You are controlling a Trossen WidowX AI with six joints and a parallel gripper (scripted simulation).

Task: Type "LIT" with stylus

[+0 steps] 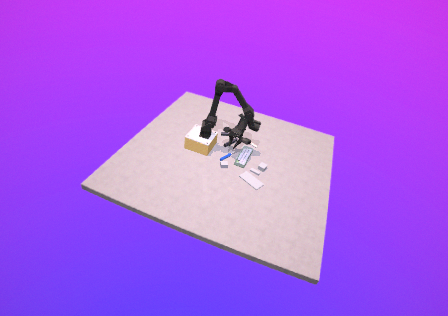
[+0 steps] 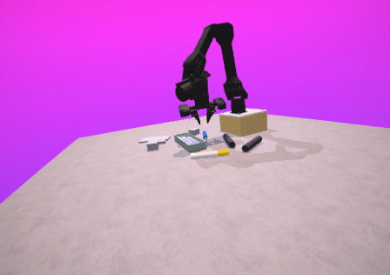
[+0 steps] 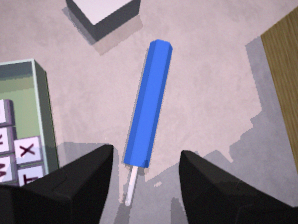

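Right now the stylus is 60 mm below my gripper tip. Also, from my gripper tip: grey stylus tip 60 mm below, 20 mm to the left, 10 mm ahead.
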